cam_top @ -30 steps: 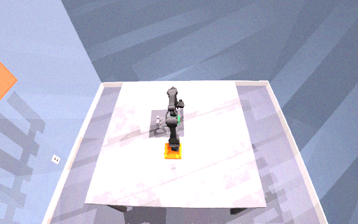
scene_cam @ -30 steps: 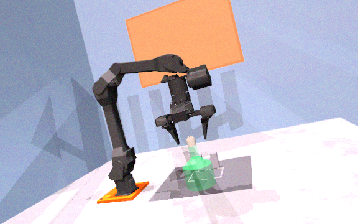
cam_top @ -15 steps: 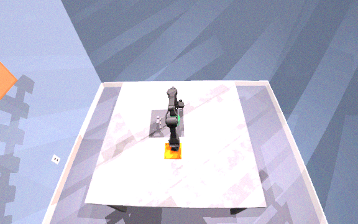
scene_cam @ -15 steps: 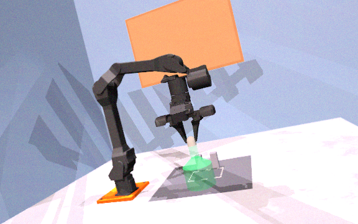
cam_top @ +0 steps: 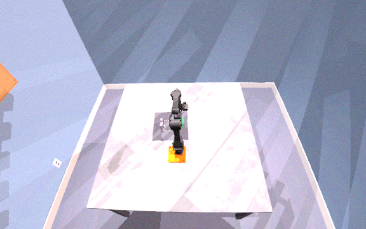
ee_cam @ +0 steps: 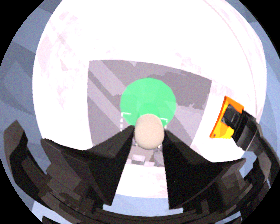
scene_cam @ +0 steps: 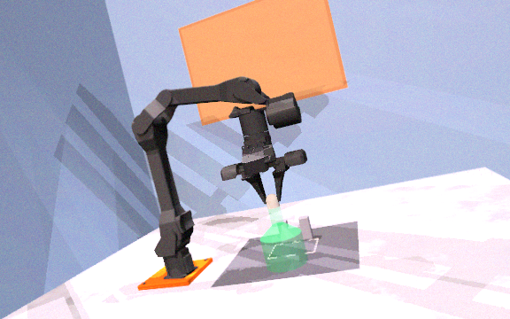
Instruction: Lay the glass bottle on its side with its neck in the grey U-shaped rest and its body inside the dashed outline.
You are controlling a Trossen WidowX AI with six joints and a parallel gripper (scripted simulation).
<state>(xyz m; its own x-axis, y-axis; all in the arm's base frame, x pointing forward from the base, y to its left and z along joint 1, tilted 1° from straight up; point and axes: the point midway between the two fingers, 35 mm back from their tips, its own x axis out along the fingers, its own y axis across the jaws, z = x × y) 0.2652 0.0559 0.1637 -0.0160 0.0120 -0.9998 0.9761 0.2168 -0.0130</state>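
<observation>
Right now the grey mat is 2 cm behind my gripper tip, 8 cm to the left of it and 14 cm below it. The rest, counted from my gripper tip: green glass bottle (5 cm below).
</observation>
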